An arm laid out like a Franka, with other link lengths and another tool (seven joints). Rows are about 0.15 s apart.
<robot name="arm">
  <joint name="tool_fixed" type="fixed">
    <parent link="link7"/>
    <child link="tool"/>
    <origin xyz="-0.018 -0.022 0.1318" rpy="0 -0.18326 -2.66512"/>
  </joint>
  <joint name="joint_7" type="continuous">
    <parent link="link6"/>
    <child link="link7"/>
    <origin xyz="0.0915 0 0" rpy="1.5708 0 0"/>
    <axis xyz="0 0 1"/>
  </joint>
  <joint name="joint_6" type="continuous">
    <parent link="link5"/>
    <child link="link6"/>
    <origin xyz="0 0 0" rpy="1.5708 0 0"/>
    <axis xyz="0 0 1"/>
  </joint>
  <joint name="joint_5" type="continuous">
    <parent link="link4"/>
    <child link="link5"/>
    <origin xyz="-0.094 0.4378 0" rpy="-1.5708 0 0"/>
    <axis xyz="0 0 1"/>
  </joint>
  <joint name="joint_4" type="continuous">
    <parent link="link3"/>
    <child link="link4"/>
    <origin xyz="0.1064 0 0" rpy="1.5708 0 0"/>
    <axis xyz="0 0 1"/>
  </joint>
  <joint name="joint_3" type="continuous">
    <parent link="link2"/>
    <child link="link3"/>
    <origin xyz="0 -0.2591 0" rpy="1.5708 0 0"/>
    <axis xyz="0 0 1"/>
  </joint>
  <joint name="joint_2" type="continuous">
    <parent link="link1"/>
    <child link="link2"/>
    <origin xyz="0 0 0" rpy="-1.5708 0 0"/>
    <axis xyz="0 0 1"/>
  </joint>
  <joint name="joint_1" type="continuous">
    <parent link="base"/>
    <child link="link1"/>
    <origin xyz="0 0 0.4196" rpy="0 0 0"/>
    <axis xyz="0 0 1"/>
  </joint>
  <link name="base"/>
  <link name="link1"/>
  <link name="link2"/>
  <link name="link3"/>
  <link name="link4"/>
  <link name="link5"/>
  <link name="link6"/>
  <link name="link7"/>
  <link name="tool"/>
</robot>
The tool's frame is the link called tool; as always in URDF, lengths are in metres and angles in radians. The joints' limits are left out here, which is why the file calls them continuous.
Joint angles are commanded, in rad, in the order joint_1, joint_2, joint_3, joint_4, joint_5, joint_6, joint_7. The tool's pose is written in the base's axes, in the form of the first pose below.
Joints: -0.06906 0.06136 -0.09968 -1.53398 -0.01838 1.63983 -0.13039
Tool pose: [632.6 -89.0 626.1 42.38 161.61 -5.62]
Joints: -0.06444 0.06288 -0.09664 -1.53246 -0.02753 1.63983 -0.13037
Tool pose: [633.5 -85.3 625.8 41.64 161.71 -6.30]
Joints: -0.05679 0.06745 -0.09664 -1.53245 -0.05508 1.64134 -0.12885
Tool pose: [634.7 -84.0 622.6 40.80 161.82 -8.58]
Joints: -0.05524 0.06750 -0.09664 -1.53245 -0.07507 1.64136 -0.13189
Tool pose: [634.4 -85.6 622.4 40.16 161.78 -10.19]
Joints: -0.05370 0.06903 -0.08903 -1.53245 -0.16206 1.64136 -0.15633
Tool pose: [633.3 -91.4 621.2 36.24 161.78 -17.11]
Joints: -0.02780 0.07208 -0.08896 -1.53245 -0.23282 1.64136 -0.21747
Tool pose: [633.8 -85.1 620.0 28.16 162.74 -22.40]
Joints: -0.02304 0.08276 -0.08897 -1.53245 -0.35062 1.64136 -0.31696
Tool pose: [632.9 -98.9 616.4 17.94 163.77 -31.70]
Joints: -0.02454 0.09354 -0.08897 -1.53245 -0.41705 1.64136 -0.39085
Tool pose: [632.9 -109.6 612.5 10.95 164.78 -36.98]
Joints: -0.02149 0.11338 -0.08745 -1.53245 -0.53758 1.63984 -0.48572
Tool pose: [634.4 -123.0 606.8 0.68 165.58 -46.65]
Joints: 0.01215 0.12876 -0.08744 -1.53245 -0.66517 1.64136 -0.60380
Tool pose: [639.7 -118.0 607.1 -14.15 165.03 -56.41]
